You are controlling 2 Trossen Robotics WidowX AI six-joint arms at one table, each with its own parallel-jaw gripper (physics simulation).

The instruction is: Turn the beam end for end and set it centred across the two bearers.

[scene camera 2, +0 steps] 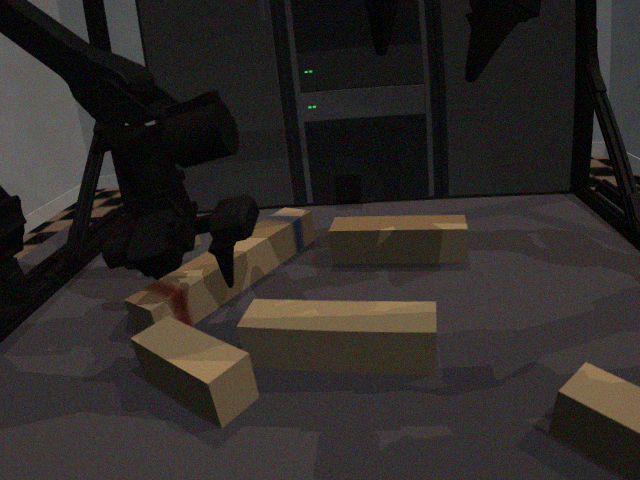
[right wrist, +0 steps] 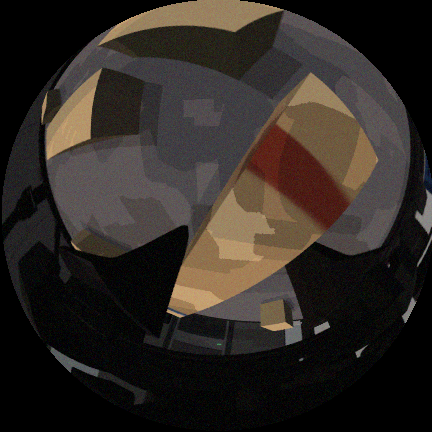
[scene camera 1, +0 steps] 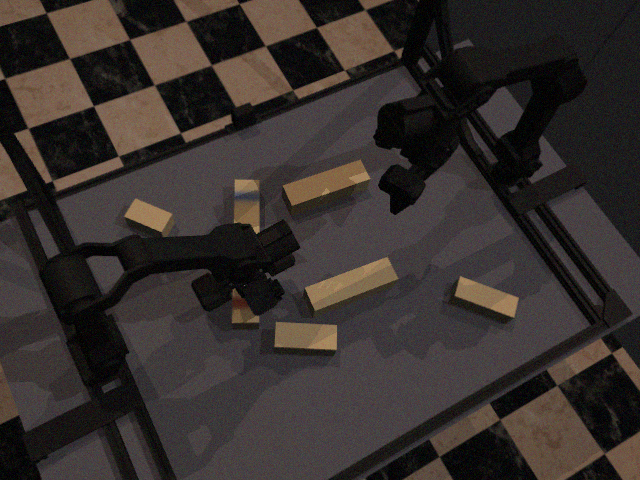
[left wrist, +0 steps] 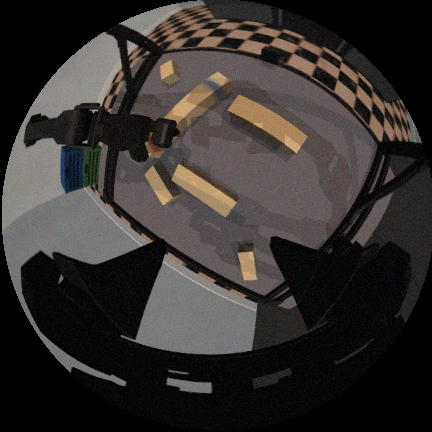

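Seen in the pictures: left gripper, fingertip midpoint: [scene camera 2: 428, 68] [left wrist: 218, 243]; right gripper, fingertip midpoint: [scene camera 2: 204, 290] [right wrist: 232, 231]; left arm's base, origin of the base link: [right wrist: 45, 189] [scene camera 1: 505, 173] [left wrist: 339, 242]; right arm's base, origin of the base link: [scene camera 2: 9, 301] [scene camera 1: 102, 366].
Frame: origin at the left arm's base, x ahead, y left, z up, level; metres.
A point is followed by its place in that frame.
Note:
The beam [scene camera 1: 247, 211] @(x 0.555, y -0.153, z 0.028 m) [scene camera 2: 268, 249] @(x 0.549, y -0.112, z 0.012 m) [left wrist: 192, 107] @(x 0.555, y -0.106, z 0.028 m) [right wrist: 240, 227] @(x 0.617, y -0.006, z 0.028 m), a long pale wooden bar, lies on the table with its blue band toward the back and its red band toward the front. My right gripper [scene camera 1: 237, 297] [scene camera 2: 193, 279] @(x 0.615, y -0.033, z -0.003 m) [right wrist: 232, 231] @(x 0.615, y -0.033, z -0.003 m) is shut on the beam near the red band, its fingers along both sides; one fingertip is hidden behind the beam. Two pale bars that look like the bearers lie roughly parallel beside it: the rear one [scene camera 1: 325, 188] @(x 0.388, y -0.130, z 0.028 m) [scene camera 2: 398, 245] @(x 0.380, y -0.117, z 0.006 m) [left wrist: 267, 120] @(x 0.378, y -0.140, z 0.028 m) and the front one [scene camera 1: 351, 286] @(x 0.447, y 0.080, z 0.028 m) [scene camera 2: 338, 341] @(x 0.441, y 0.100, z 0.017 m) [left wrist: 204, 191] @(x 0.432, y 0.075, z 0.028 m). My left gripper [scene camera 2: 425, 66] @(x 0.350, y 0.034, z 0.235 m) [left wrist: 218, 243] @(x 0.350, y 0.034, z 0.235 m) is open and empty, high above the table.
A short block [scene camera 1: 305, 335] @(x 0.573, y 0.125, z 0.031 m) [scene camera 2: 196, 364] @(x 0.552, y 0.152, z 0.031 m) [left wrist: 162, 186] @(x 0.552, y 0.121, z 0.031 m) lies close to the beam's red end. Another block [scene camera 1: 484, 298] @(x 0.223, y 0.219, z 0.025 m) [left wrist: 247, 265] @(x 0.221, y 0.213, z 0.025 m) lies at the right in scene camera 1, and a third [scene camera 1: 148, 215] @(x 0.731, y -0.230, z 0.025 m) [left wrist: 169, 72] @(x 0.703, y -0.213, z 0.025 m) left of the beam. Dark frame rails edge the table.

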